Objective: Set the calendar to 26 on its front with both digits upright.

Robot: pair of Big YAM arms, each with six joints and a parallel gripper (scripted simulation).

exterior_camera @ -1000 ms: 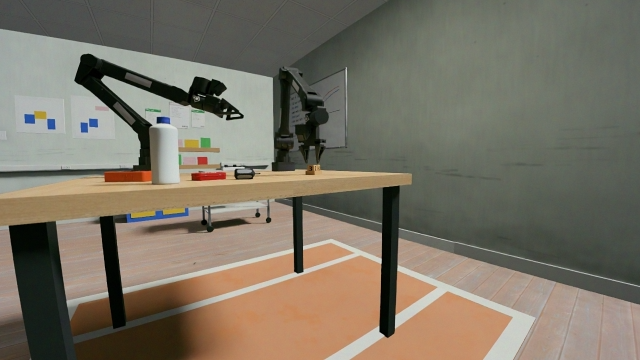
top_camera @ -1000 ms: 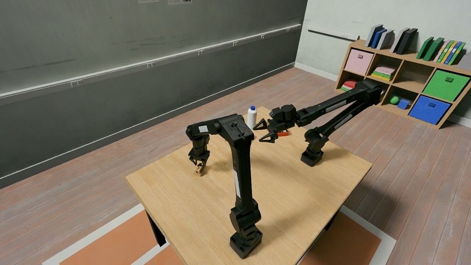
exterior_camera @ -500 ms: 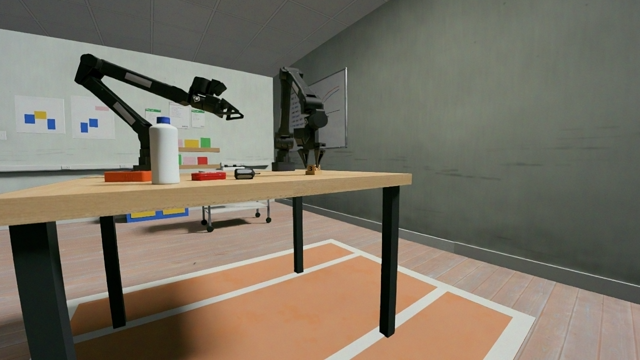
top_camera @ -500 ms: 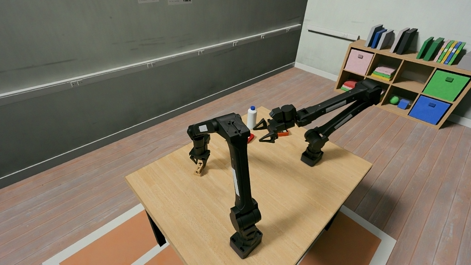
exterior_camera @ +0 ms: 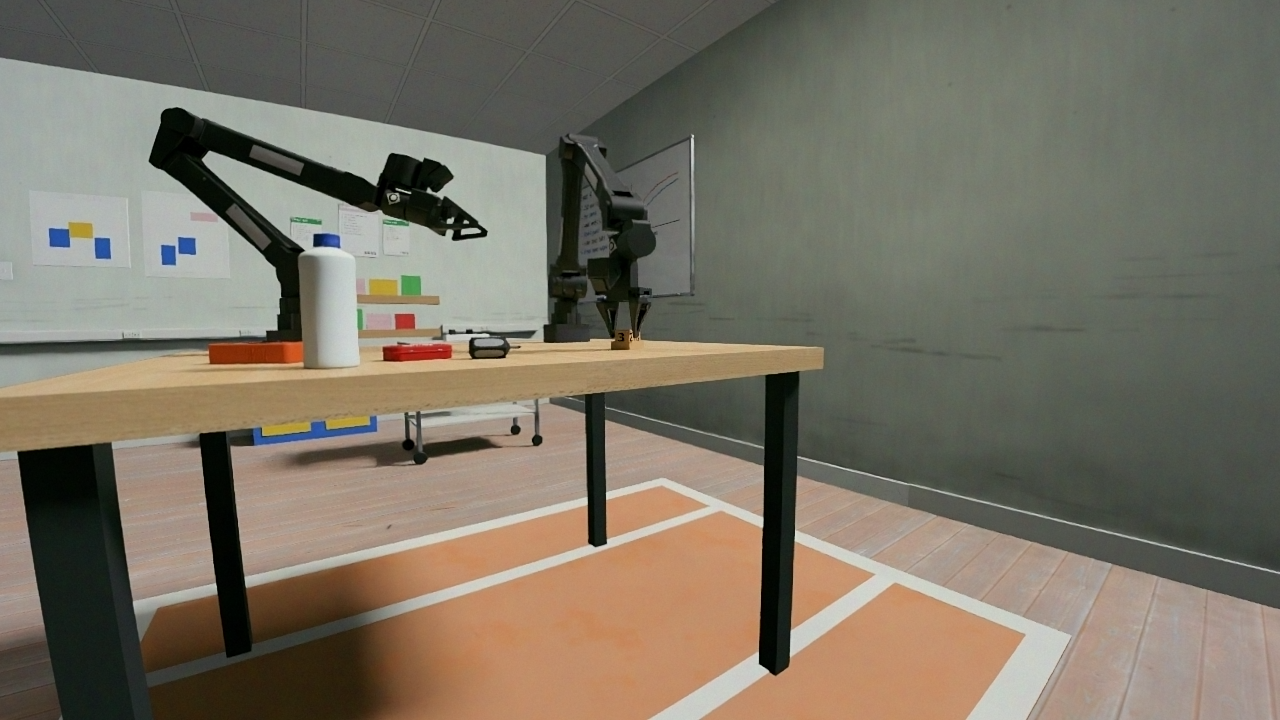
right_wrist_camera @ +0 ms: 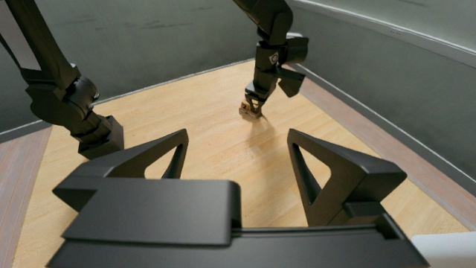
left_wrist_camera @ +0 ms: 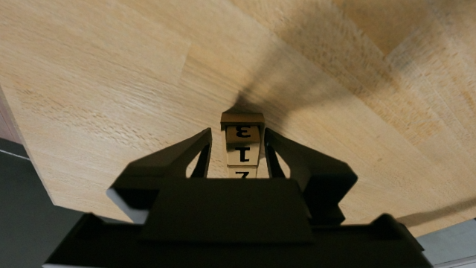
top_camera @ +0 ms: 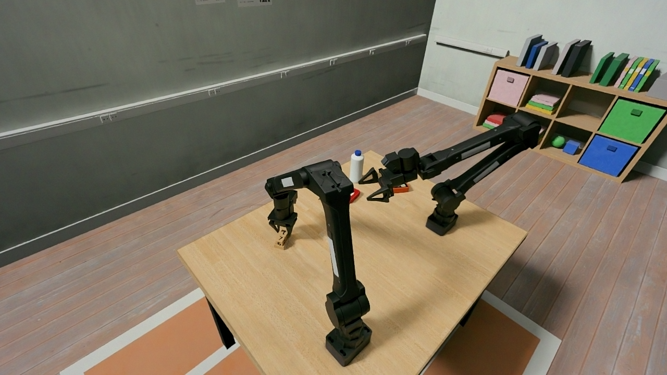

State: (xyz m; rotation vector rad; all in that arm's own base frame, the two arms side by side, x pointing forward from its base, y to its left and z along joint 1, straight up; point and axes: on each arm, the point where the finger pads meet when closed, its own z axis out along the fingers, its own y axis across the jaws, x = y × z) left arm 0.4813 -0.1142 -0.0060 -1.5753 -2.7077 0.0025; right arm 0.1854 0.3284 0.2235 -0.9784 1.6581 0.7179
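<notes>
My left hand is 20 mm to the right of the wooden tray, 20 mm past it and 20 mm above it. From my left hand the other things lie so: black device: 300 mm to the right, 30 mm ahead, 20 mm below; white bottle: 520 mm to the right, 50 mm above, 20 mm ahead.
</notes>
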